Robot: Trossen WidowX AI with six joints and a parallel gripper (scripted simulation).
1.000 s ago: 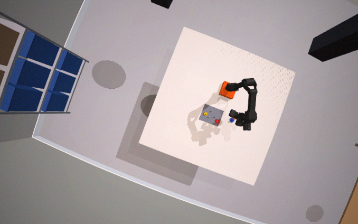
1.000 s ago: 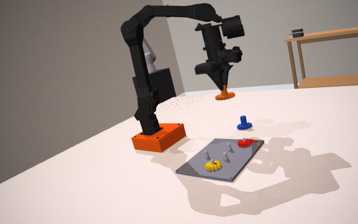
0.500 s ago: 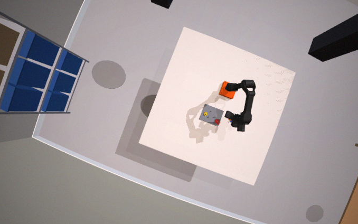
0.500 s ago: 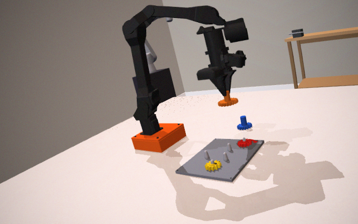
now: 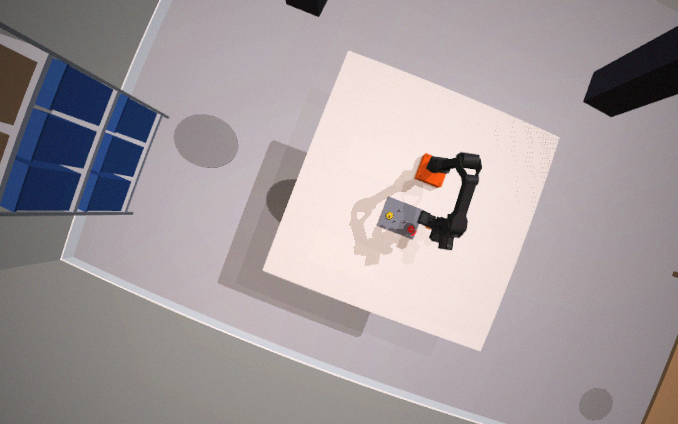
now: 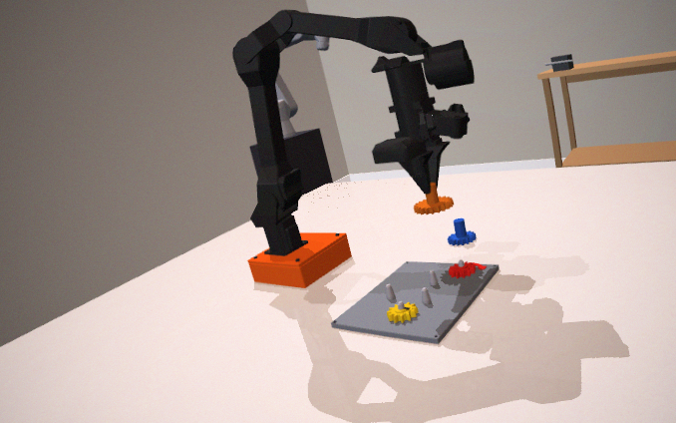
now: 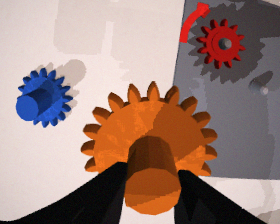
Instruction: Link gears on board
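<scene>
My gripper tip is 11 cm above the red gear, 6 cm short of it and 5 cm to the left of it. The rest, counted from my gripper tip: red arrow 11 cm below, 7 cm ahead, 2 cm to the right; blue gear 11 cm below, 9 cm to the left, 1 cm behind; orange gear 1 cm below.
</scene>
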